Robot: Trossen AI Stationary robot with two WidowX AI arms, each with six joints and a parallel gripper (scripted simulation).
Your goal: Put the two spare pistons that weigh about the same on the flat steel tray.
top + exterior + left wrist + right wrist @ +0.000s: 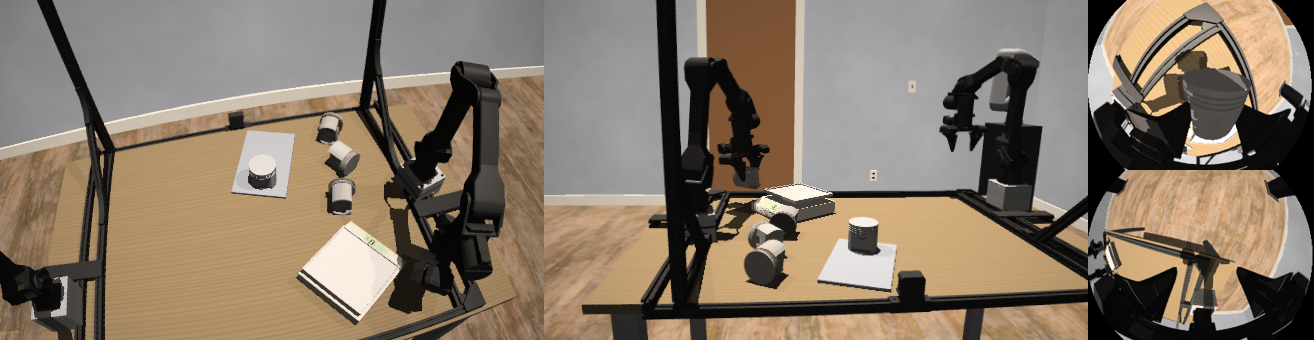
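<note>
The flat steel tray lies 51 cm behind my left hand, 20 cm to the right of it and 12 cm below it.
</note>
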